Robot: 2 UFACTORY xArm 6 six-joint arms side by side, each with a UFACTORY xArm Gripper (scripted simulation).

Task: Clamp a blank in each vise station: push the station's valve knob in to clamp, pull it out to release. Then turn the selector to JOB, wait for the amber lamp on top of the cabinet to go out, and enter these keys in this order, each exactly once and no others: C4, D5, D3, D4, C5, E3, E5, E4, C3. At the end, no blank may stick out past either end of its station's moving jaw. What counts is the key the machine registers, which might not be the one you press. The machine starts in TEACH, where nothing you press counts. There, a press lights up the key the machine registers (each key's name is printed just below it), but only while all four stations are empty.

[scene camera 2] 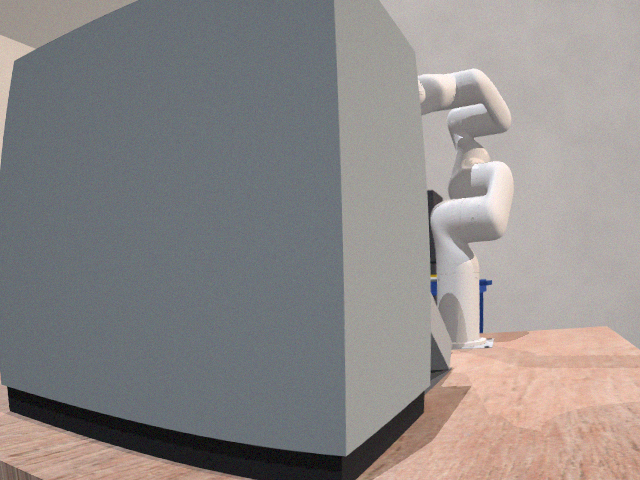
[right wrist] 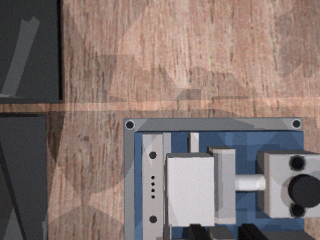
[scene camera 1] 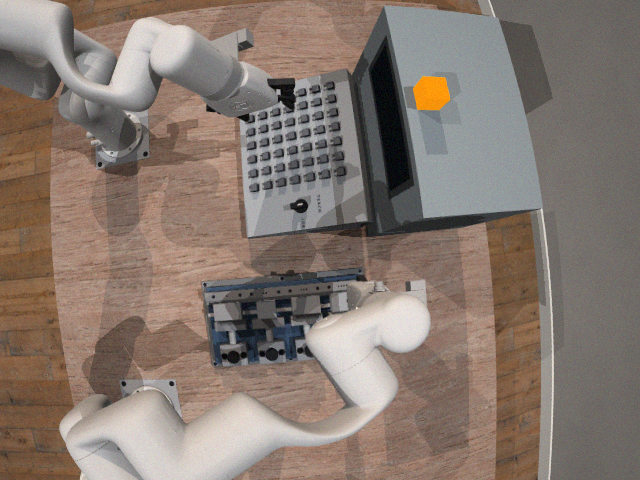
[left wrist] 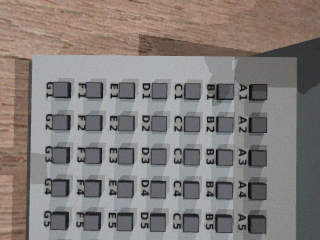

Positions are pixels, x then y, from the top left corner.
Labels:
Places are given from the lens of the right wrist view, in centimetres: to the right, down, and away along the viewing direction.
grey blank (right wrist: 190, 176): 3, 5, 27
moving jaw (right wrist: 226, 183): 6, 6, 29

